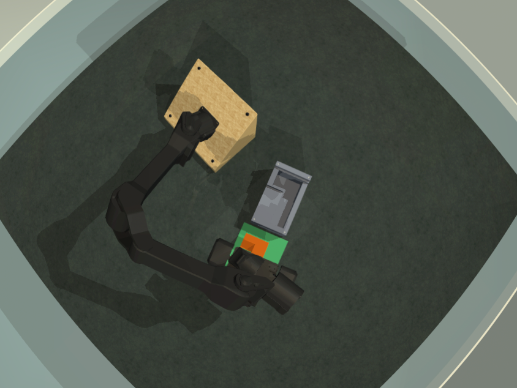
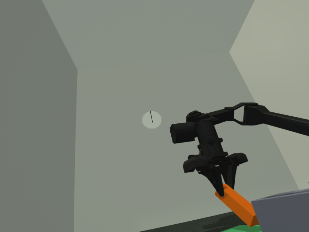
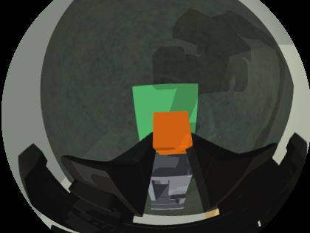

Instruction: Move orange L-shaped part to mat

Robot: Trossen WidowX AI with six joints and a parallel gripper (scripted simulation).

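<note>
My gripper tip is now 30 mm past the orange L-shaped part, 20 mm to the right of it and 30 mm above it. From my gripper tip the other things lie so: green mat: 10 mm behind, 20 mm to the left, 100 mm below.
</note>
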